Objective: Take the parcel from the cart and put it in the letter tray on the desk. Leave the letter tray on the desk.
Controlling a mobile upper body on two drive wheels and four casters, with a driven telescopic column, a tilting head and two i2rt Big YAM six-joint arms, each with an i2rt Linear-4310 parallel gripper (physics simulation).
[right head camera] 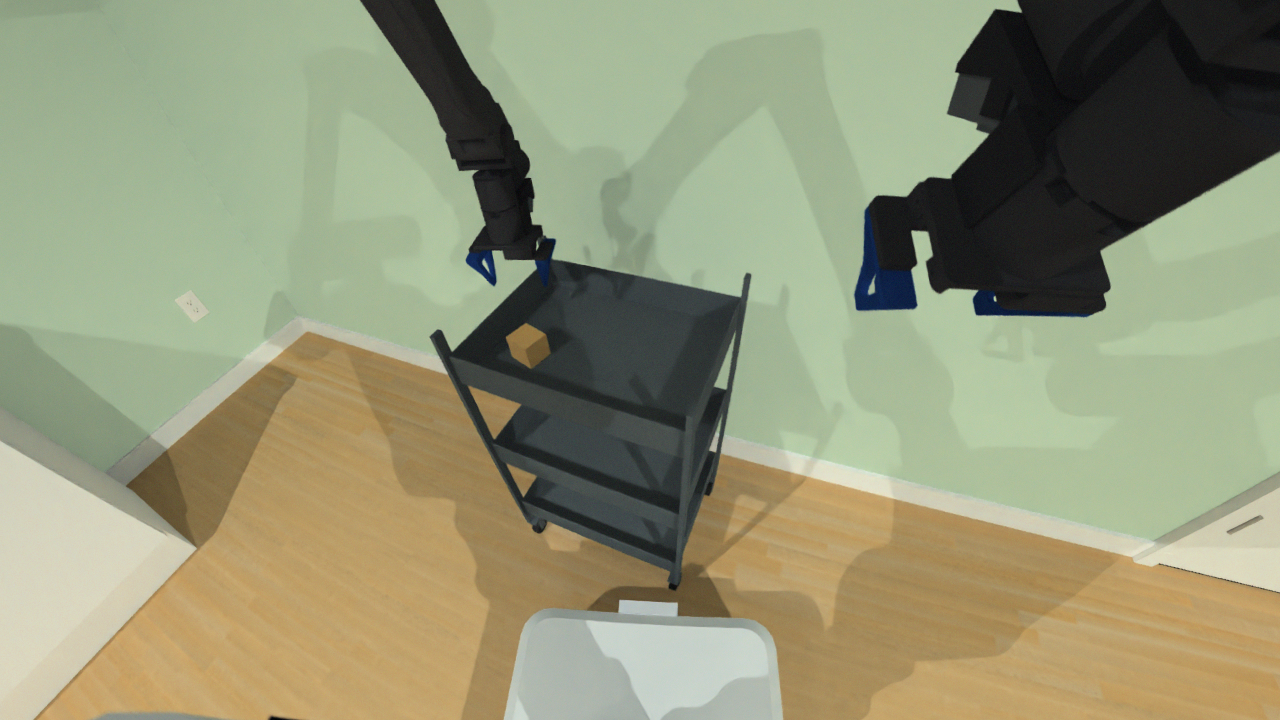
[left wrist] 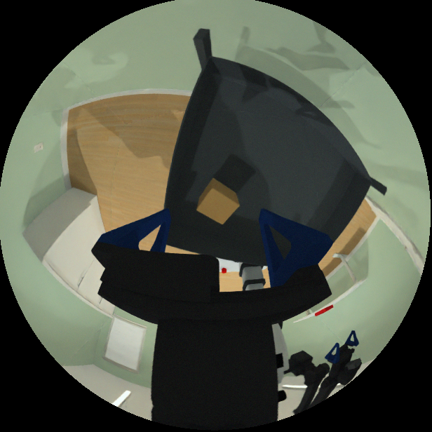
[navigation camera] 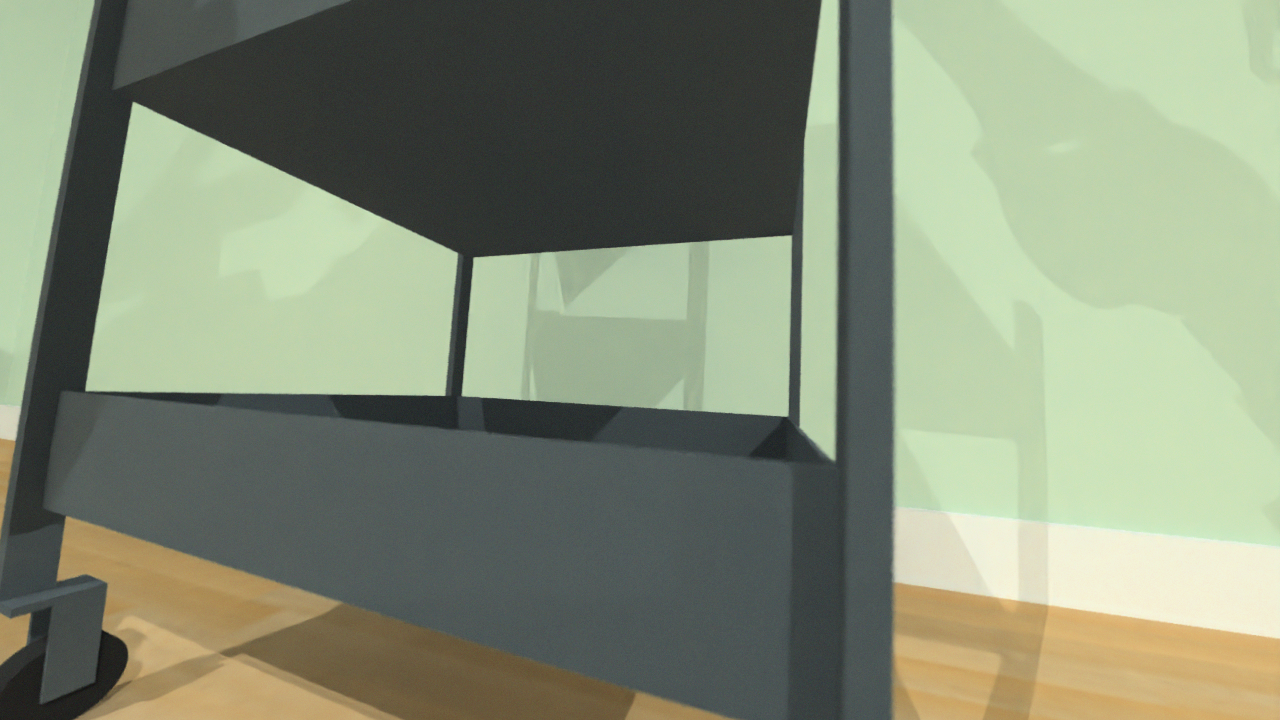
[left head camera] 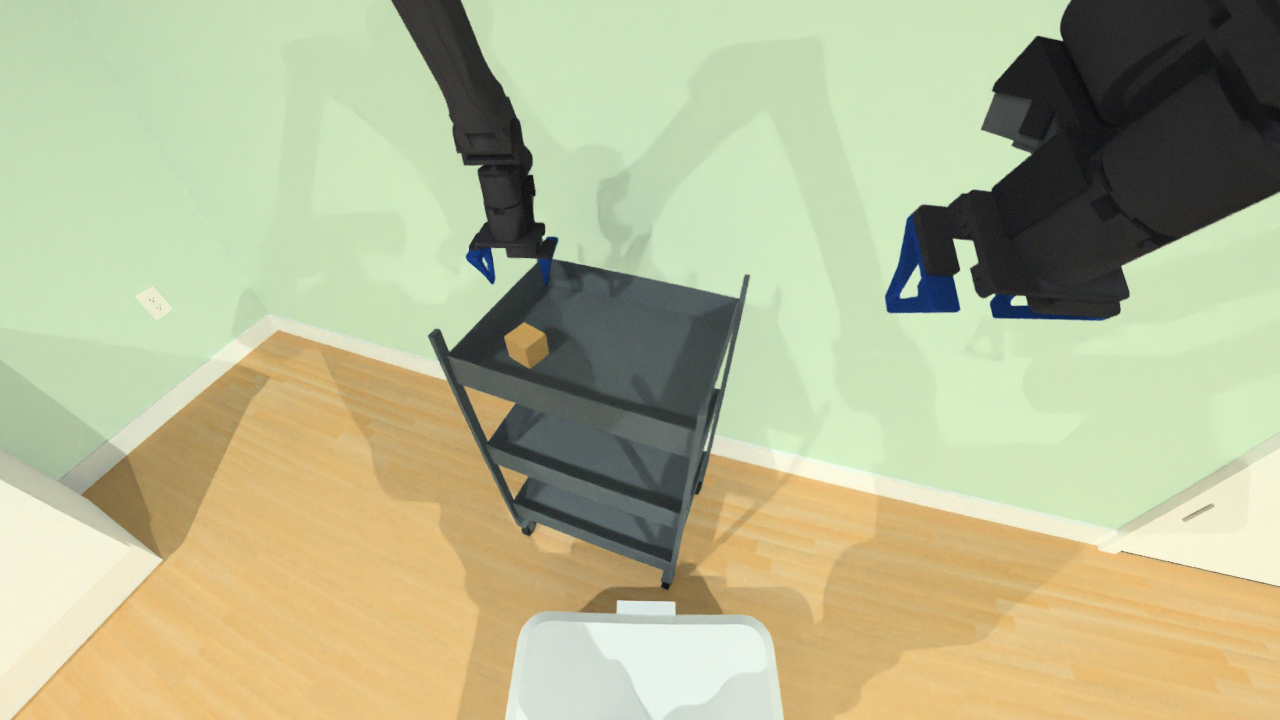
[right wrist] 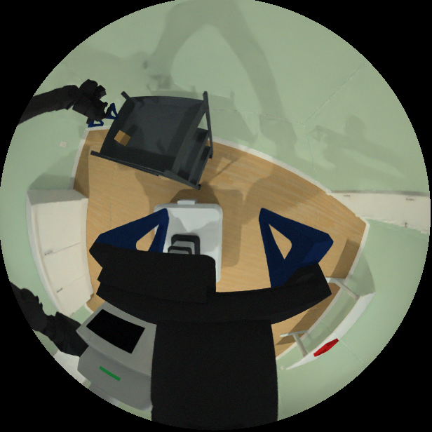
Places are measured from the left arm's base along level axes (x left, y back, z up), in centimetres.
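Pixels of known places: left gripper, fingertip midpoint: (right head camera: pixel 520 284) (left head camera: pixel 520 283); right gripper, fingertip midpoint: (right head camera: pixel 917 304) (left head camera: pixel 941 307).
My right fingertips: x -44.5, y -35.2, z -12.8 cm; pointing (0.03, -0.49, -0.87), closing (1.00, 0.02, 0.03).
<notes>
For each thing: its middle in the pictures, then the offset to it from my right fingertips. "spot": a spot on its surface instead.
- small tan cube, body centre: (left head camera: pixel 527 345) (right head camera: pixel 528 345) dx +45.0, dy -30.9, dz -34.0 cm
- White furniture, surface spot: (left head camera: pixel 53 573) spot: dx +170.0, dy +9.0, dz -76.7 cm
The parcel, a small tan cube (left head camera: pixel 526 345) (right head camera: pixel 528 345) (left wrist: pixel 218 201) (right wrist: pixel 122 137), lies on the top shelf of the dark grey cart (left head camera: pixel 572 400) (right head camera: pixel 572 400) (right wrist: pixel 160 130) (navigation camera: pixel 429 501), near its left end in the head views. My left gripper (left head camera: pixel 519 282) (right head camera: pixel 520 283) (left wrist: pixel 214 213) (right wrist: pixel 109 121) is open and empty, above the cart's back left corner, apart from the parcel. My right gripper (left head camera: pixel 974 311) (right head camera: pixel 945 310) (right wrist: pixel 213 212) (left wrist: pixel 345 336) is open and empty, well right of the cart. A red item (right wrist: pixel 326 347) (left wrist: pixel 324 310) is on a white table; whether it is the letter tray is unclear.
The robot's white base (left head camera: pixel 644 667) (right head camera: pixel 644 667) is in front of the cart. White furniture (left head camera: pixel 53 573) (right head camera: pixel 71 555) (right wrist: pixel 60 245) stands at the left. A green wall (left head camera: pixel 805 223) is behind the cart. A white cabinet (left head camera: pixel 1226 528) (right head camera: pixel 1226 537) is at the right.
</notes>
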